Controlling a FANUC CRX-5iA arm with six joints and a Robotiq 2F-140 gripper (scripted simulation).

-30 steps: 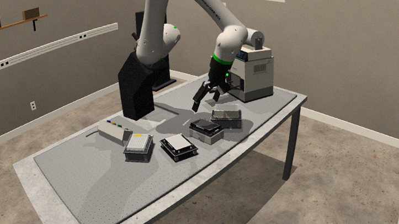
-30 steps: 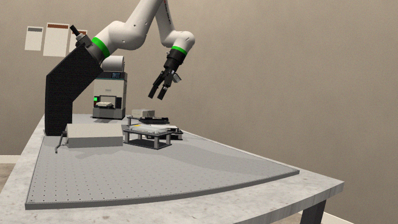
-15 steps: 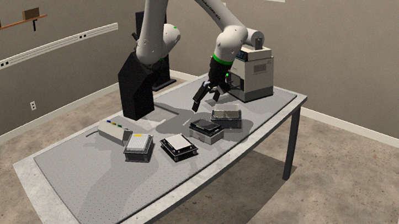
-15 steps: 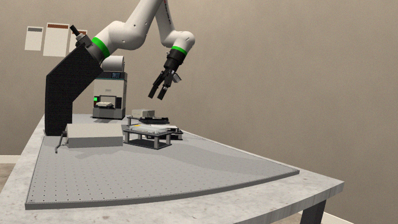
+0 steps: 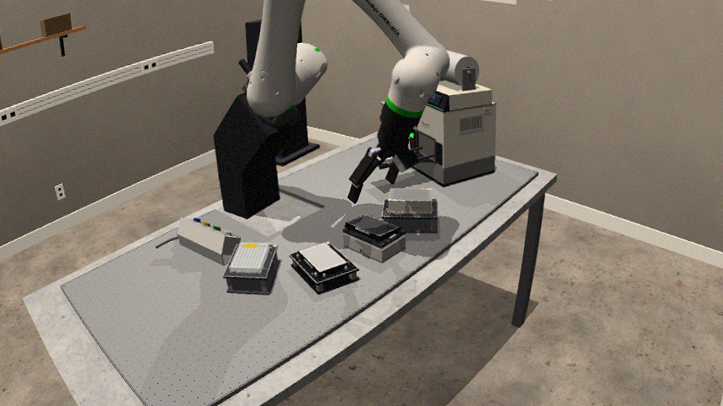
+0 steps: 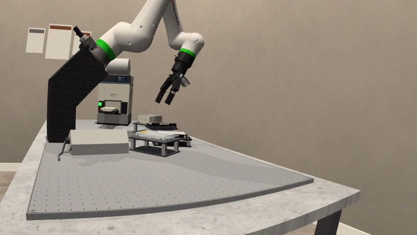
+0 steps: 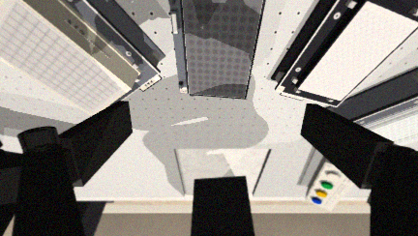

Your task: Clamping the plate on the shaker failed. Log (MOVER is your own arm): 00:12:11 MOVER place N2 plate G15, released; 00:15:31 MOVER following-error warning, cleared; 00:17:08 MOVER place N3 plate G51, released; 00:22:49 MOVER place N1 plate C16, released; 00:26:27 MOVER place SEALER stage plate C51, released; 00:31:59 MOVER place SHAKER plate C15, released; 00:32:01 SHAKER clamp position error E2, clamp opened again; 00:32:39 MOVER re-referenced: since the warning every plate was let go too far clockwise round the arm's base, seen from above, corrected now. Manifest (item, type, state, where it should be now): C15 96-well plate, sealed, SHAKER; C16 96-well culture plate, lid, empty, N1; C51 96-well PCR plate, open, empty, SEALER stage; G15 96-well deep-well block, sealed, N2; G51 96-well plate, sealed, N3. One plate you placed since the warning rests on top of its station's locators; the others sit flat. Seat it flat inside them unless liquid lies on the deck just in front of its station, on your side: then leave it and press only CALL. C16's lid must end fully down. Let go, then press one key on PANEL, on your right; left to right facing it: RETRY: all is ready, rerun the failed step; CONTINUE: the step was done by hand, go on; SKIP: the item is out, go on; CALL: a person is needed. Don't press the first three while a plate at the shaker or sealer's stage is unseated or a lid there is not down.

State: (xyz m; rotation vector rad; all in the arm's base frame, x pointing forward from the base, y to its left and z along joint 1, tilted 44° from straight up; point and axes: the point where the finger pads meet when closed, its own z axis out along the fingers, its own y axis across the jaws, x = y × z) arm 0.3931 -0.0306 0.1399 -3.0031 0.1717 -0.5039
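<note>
The dark sealed plate lies 120 mm below my hand and 10 mm to the right of it. Also, from my hand: grey retry key (330 mm behind, 250 mm to the right, 120 mm below); then lidded culture plate (300 mm to the right, 180 mm behind, 110 mm below).
</note>
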